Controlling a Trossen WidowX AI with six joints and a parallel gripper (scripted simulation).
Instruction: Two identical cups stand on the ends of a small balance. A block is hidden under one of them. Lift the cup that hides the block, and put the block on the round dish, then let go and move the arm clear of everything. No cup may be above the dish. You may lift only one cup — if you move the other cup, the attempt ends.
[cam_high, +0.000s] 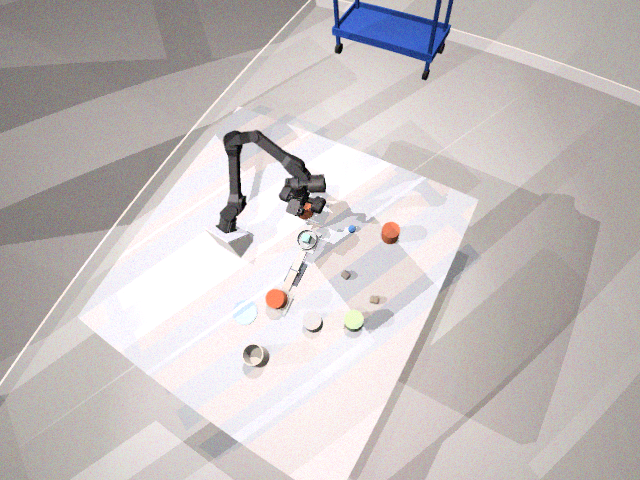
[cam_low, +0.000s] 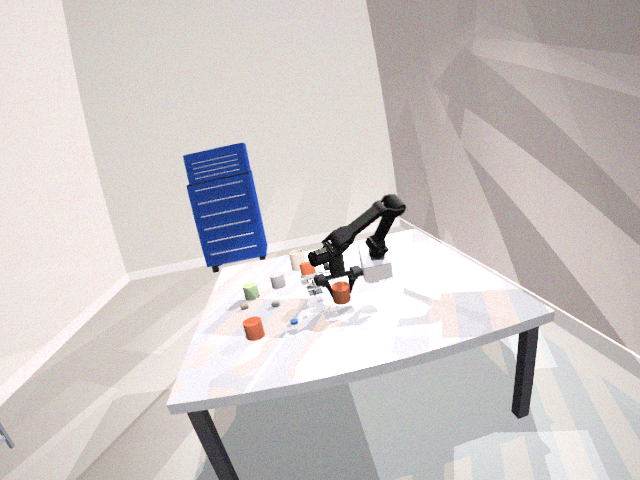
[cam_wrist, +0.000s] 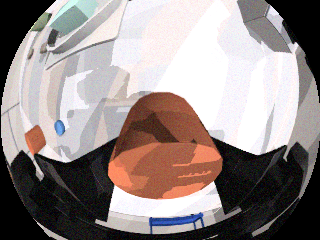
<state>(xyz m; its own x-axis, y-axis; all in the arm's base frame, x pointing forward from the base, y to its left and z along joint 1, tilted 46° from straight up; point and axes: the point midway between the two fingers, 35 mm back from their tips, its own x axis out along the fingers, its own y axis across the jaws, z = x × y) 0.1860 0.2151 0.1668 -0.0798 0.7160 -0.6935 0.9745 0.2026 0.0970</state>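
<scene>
The pale teal block lies 10 cm ahead of my gripper tip, 11 cm to the right of it and 3 cm above it. Also, from my gripper tip: small blue disc (20 cm ahead, 6 cm to the left, 5 cm below); orange cup (15 cm ahead, 38 cm to the right); balance beam (13 cm ahead, 23 cm to the right, 2 cm below).
</scene>
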